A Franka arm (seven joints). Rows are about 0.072 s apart.
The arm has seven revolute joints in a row. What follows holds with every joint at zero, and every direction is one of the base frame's. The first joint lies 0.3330 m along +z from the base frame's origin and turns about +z. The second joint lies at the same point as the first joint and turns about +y. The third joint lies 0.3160 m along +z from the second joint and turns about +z. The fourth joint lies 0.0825 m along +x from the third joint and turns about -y. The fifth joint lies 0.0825 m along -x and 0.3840 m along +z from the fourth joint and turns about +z. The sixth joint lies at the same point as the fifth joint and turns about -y. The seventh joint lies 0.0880 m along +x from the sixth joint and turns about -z. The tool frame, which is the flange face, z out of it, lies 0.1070 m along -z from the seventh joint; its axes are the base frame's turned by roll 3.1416, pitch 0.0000 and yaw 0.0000 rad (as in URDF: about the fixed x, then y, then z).
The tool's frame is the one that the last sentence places.
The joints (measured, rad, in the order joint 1, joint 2, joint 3, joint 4, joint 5, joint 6, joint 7), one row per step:
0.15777, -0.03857, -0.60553, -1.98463, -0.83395, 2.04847, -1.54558
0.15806, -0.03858, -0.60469, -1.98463, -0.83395, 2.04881, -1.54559
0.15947, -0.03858, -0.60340, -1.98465, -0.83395, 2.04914, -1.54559
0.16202, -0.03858, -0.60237, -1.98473, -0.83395, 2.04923, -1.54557
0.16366, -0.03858, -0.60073, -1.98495, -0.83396, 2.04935, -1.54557
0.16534, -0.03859, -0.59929, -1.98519, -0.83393, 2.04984, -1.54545
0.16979, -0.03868, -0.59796, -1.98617, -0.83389, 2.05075, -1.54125
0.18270, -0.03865, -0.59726, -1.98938, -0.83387, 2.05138, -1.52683
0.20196, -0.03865, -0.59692, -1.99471, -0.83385, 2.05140, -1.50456
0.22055, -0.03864, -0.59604, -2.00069, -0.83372, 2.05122, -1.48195
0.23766, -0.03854, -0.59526, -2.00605, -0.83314, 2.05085, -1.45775
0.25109, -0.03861, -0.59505, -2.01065, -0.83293, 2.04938, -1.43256
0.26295, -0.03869, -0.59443, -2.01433, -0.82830, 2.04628, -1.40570
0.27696, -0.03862, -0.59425, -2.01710, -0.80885, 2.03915, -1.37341
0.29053, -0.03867, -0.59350, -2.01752, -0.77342, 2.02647, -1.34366
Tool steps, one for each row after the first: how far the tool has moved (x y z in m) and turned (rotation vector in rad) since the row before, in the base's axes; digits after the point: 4 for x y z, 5 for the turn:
0.0004, 0.0006, 0.0000, -0.00005, -0.00026, 0.00137
0.0008, 0.0013, 0.0000, -0.00006, -0.00023, 0.00292
0.0010, 0.0018, 0.0000, -0.00001, -0.00001, 0.00363
0.0009, 0.0016, -0.0001, 0.00002, 0.00010, 0.00337
0.0009, 0.0016, -0.0001, 0.00004, -0.00026, 0.00335
0.0016, 0.0030, -0.0004, 0.00003, -0.00270, 0.00329
0.0033, 0.0070, -0.0015, 0.00019, -0.00716, 0.00342
0.0044, 0.0102, -0.0026, 0.00061, -0.01001, 0.00322
0.0040, 0.0102, -0.0029, 0.00102, -0.00947, 0.00265
0.0035, 0.0095, -0.0027, 0.00117, -0.01096, -0.00046
0.0023, 0.0072, -0.0023, 0.00063, -0.01150, -0.00607
0.0019, 0.0066, -0.0021, 0.00402, -0.01350, -0.01139
0.0019, 0.0079, -0.0025, 0.01615, -0.01862, -0.02255
0.0014, 0.0082, -0.0022, 0.02916, -0.01846, -0.03088

